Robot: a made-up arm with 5 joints. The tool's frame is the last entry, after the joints. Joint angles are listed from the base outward. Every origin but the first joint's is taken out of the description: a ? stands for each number. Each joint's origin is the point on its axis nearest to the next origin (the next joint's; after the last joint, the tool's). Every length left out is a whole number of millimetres.
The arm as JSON. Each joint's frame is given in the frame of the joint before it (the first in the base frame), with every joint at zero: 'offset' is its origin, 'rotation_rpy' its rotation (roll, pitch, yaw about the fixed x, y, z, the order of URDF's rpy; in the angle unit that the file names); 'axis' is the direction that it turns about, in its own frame. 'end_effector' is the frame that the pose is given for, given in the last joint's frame.
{
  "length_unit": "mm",
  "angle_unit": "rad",
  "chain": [
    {
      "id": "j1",
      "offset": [
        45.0,
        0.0,
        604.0
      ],
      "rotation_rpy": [
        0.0,
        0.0,
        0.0
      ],
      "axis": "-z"
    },
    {
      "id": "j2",
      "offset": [
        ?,
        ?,
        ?
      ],
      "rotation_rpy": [
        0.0,
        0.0,
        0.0
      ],
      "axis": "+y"
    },
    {
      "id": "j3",
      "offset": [
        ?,
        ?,
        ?
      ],
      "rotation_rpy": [
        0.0,
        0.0,
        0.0
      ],
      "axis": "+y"
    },
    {
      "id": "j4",
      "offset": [
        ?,
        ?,
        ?
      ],
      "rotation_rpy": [
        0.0,
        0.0,
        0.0
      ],
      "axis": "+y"
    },
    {
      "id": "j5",
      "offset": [
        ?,
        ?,
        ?
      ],
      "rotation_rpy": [
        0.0,
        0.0,
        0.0
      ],
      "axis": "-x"
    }
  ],
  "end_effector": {
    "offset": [
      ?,
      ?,
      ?
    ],
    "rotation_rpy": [
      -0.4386,
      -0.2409,
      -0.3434
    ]
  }
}
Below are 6 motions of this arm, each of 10 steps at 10 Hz.
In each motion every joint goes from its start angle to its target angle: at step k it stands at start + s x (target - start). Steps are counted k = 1, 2, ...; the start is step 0. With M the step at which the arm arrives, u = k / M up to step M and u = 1 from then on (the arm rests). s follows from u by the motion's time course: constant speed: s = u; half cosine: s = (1 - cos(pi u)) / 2; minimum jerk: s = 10 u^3 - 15 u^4 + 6 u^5.
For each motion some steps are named. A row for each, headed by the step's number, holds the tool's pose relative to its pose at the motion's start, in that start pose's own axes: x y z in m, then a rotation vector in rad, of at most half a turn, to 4 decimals.
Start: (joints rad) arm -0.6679 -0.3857 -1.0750 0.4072 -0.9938
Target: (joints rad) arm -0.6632 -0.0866 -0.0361 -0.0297 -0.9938
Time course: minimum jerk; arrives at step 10
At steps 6, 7, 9, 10:
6: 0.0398 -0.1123 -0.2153 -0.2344 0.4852 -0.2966
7: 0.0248 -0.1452 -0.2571 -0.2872 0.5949 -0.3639
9: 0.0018 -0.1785 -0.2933 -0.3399 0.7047 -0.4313
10: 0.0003 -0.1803 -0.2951 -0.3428 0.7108 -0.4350

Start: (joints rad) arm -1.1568 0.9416 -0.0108 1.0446 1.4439
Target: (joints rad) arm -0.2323 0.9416 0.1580 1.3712 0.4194
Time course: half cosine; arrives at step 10
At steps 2, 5, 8, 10:
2: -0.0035 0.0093 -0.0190 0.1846 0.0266 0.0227
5: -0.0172 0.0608 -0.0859 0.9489 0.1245 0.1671
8: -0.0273 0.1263 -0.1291 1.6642 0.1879 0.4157
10: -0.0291 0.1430 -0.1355 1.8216 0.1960 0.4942

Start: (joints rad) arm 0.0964 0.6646 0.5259 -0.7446 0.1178
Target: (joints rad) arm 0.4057 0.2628 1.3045 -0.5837 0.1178
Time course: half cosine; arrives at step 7
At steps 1, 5, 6, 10:
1: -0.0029 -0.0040 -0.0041 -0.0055 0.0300 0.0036
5: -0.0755 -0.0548 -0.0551 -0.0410 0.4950 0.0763
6: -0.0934 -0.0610 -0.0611 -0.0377 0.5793 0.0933
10: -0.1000 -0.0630 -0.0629 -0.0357 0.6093 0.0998

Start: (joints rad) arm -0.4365 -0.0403 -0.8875 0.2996 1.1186
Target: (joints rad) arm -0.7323 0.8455 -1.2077 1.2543 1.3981
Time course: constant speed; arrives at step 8
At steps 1, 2, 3, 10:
1: -0.0073 0.0423 0.0112 0.0130 -0.0412 0.1884
2: -0.0198 0.0826 0.0249 0.0249 -0.0939 0.3753
3: -0.0374 0.1202 0.0405 0.0359 -0.1574 0.5601
10: -0.1838 0.2483 0.1272 0.0745 -0.6130 1.4443

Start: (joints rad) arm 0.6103 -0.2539 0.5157 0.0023 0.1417
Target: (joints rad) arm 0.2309 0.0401 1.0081 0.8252 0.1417
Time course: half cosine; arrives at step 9
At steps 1, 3, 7, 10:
1: -0.0020 0.0074 -0.0045 -0.0140 0.0294 0.0377
3: -0.0255 0.0566 -0.0382 -0.1317 0.2404 0.3092
7: -0.1494 0.1279 -0.1304 -0.6261 0.8297 1.0157
10: -0.1754 0.1272 -0.1444 -0.7423 0.9390 1.1263

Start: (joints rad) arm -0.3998 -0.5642 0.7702 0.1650 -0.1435
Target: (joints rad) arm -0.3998 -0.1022 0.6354 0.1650 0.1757
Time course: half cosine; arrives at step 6
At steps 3, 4, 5, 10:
3: 0.0301 0.0249 -0.0318 -0.2015 0.0743 0.0777
4: 0.0428 0.0374 -0.0506 -0.2996 0.1083 0.1255
5: 0.0510 0.0464 -0.0656 -0.3700 0.1318 0.1641
10: 0.0537 0.0497 -0.0713 -0.3954 0.1401 0.1790

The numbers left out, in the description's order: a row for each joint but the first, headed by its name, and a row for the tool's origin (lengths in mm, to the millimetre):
j2: 13.0 38.0 0.0
j3: 72.0 0.0 150.0
j4: 190.0 0.0 -3.0
j5: 72.0 0.0 17.0
tool: 0.0 15.0 -1.0

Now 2 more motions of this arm.
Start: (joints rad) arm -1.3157 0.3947 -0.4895 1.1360 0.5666
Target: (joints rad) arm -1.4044 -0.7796 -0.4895 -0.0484 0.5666
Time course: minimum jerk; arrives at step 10
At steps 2, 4, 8, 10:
2: -0.0183 -0.0186 0.0091 0.0174 -0.0681 -0.1173
4: -0.1238 -0.0880 0.0371 0.1029 -0.3762 -0.6397
8: -0.4502 -0.0998 -0.0170 0.3738 -1.1202 -1.8834
10: -0.4775 -0.0877 -0.0312 0.4048 -1.1876 -1.9982

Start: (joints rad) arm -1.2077 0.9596 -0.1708 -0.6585 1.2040
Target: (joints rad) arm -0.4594 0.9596 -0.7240 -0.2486 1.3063
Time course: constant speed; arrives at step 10
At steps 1, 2, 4, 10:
1: 0.0083 -0.0028 -0.0307 -0.0315 0.0686 -0.0044
2: 0.0140 -0.0066 -0.0624 -0.0639 0.1370 -0.0079
4: 0.0172 -0.0175 -0.1273 -0.1315 0.2731 -0.0120
10: -0.0395 -0.0770 -0.3131 -0.3537 0.6748 0.0009

